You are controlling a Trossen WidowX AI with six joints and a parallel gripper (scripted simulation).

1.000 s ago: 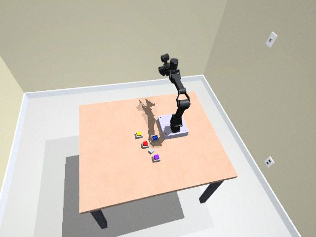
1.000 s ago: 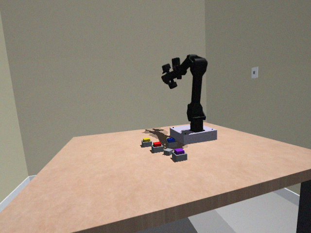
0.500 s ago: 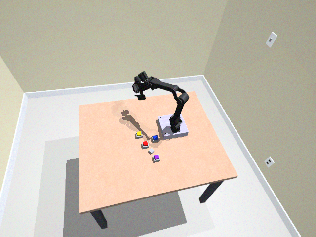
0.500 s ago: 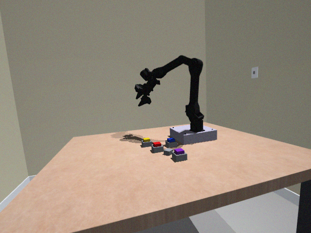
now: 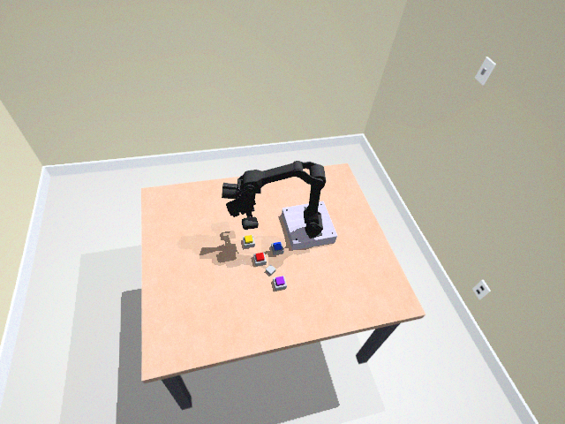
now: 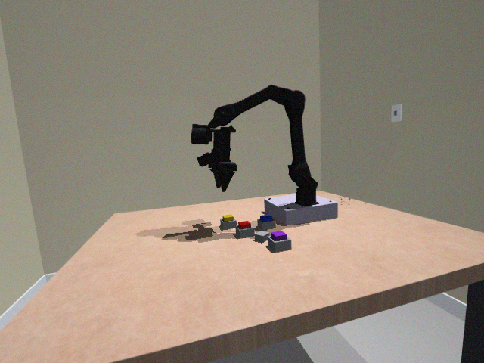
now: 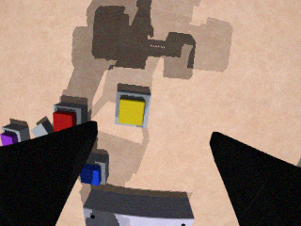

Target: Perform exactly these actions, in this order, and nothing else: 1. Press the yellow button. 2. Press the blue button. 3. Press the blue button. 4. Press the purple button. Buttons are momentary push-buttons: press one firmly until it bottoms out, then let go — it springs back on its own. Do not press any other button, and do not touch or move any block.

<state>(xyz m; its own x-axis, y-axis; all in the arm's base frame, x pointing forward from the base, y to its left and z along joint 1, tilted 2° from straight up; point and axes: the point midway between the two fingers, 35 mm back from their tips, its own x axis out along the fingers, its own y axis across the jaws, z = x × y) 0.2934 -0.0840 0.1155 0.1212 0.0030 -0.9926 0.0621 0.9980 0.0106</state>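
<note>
Right now the yellow button is 1 cm behind my gripper tip, 3 cm to the left of it and 10 cm below it. Also, from my gripper tip: small grey block (6 cm behind, 19 cm to the left, 12 cm below); then blue button (12 cm behind, 10 cm to the left, 10 cm below); then red button (3 cm behind, 13 cm to the left, 10 cm below).
</note>
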